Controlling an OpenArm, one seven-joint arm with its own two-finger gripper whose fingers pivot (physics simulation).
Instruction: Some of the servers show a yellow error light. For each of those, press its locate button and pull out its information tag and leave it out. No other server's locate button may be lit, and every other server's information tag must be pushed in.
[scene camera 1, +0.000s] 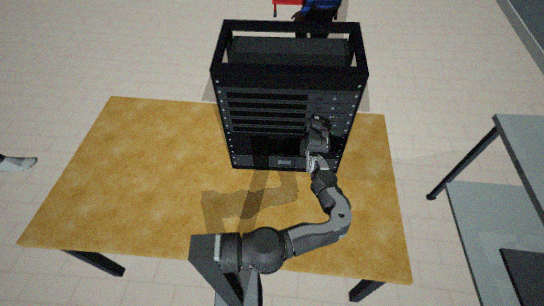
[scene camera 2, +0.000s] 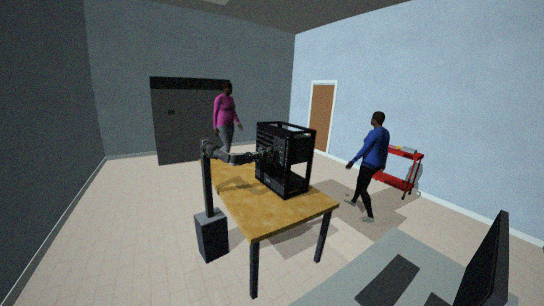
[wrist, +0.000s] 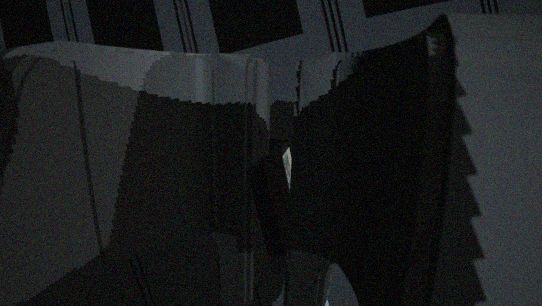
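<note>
The black rack (scene camera 1: 290, 75) (scene camera 2: 309, 167) stands on the table and holds several stacked servers (scene camera 1: 267, 108) with dark slots. Small lights show at the servers' right side in scene camera 1, the lower ones near or behind my fingers; their colours are mostly too blurred to tell. My gripper (scene camera 1: 318, 120) (scene camera 2: 270, 152) (wrist: 285, 187) is at the right part of the server fronts, its fingers shut on an information tag. A thin bright edge of the tag (wrist: 287, 165) shows between the fingers in the wrist view. The fingers hide most of the tag, and the locate buttons do not show clearly there.
The wooden table (scene camera 1: 150, 150) (scene camera 2: 270, 215) carries the rack, and my arm reaches across its right part. A grey desk (scene camera 1: 480, 210) stands to the right. A person in blue (scene camera 2: 375, 147) is behind the rack near a red cart (scene camera 2: 395, 180); a person in pink (scene camera 2: 225, 111) stands beyond the table.
</note>
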